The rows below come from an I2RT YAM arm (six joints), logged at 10 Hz.
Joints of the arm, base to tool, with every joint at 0 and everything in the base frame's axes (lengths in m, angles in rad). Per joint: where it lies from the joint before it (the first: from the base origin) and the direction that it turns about. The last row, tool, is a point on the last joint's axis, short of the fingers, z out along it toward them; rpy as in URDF.
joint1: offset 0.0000 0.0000 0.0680 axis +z
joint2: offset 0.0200 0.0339 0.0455 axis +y
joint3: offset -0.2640 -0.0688 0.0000 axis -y
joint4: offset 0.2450 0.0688 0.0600 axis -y
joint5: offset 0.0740 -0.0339 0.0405 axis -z
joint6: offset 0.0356 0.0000 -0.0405 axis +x
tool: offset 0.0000 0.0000 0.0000 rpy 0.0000 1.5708 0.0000
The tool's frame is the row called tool.
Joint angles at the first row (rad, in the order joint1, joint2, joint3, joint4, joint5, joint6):
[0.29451, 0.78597, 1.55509, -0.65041, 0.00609, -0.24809]
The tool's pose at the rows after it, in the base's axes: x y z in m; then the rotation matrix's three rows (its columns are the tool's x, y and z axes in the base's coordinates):
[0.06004 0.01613 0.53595], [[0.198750 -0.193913 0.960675], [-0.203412 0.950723 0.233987], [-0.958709 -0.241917 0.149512]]
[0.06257 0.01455 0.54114], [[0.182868 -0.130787 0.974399], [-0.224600 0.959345 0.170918], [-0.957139 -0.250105 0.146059]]
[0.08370 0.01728 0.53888], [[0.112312 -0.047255 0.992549], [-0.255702 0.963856 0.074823], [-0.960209 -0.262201 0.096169]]
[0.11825 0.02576 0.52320], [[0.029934 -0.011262 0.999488], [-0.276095 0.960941 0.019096], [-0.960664 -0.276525 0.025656]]
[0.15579 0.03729 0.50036], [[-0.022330 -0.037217 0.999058], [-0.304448 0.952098 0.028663], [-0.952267 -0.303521 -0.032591]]
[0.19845 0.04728 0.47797], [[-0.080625 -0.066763 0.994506], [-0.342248 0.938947 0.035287], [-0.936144 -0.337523 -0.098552]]
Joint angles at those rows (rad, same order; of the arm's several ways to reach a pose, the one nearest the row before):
[0.29316, 0.77771, 1.60381, -0.67580, 0.05364, -0.25530]
[0.29477, 0.80083, 1.63692, -0.68844, 0.11982, -0.27337]
[0.29348, 0.85288, 1.63951, -0.68799, 0.21721, -0.28789]
[0.29456, 0.90678, 1.57508, -0.64164, 0.27536, -0.28752]
[0.29300, 0.96180, 1.48276, -0.55472, 0.26417, -0.29974]
[0.27512, 1.05562, 1.43150, -0.47748, 0.23846, -0.32196]

